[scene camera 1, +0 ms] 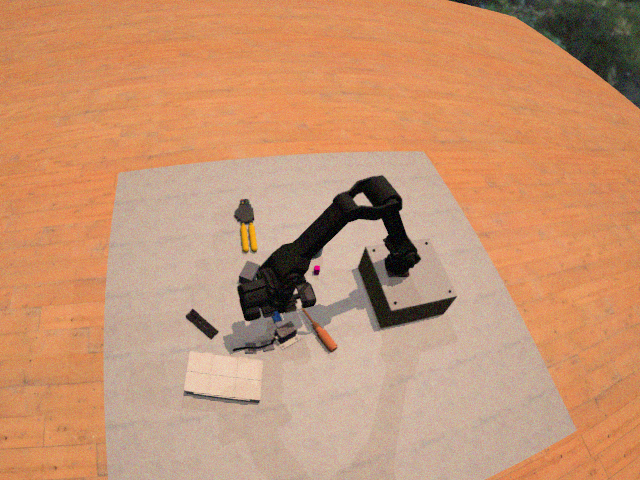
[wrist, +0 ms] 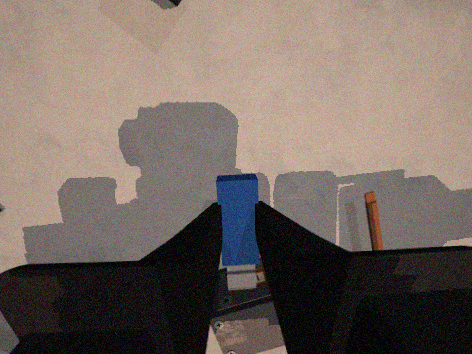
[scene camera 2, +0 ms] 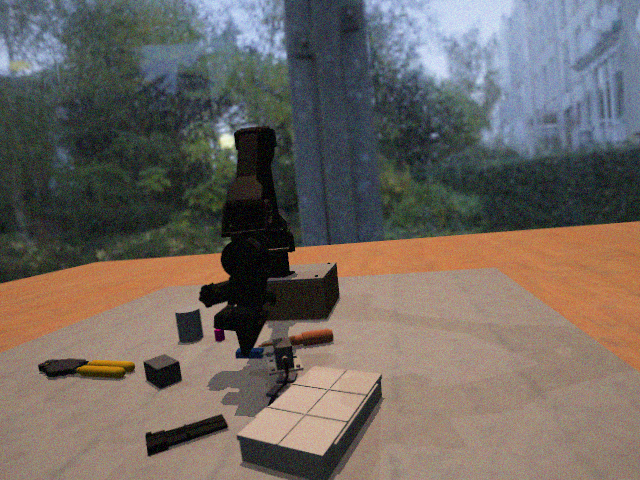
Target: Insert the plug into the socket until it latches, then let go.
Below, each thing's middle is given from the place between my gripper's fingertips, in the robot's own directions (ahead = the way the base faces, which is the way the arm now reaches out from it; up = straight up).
Right now the dark cube (scene camera 2: 162,371) is 140 mm to the right of my hand, 70 mm ahead of it and 10 mm below it. Also, from my hand: black bar (scene camera 2: 156,442): 200 mm ahead, 30 mm to the left, 20 mm below; grey socket (scene camera 2: 283,350): 60 mm to the left, 30 mm behind, 10 mm below; blue plug (wrist: 237,194): 10 mm to the left.
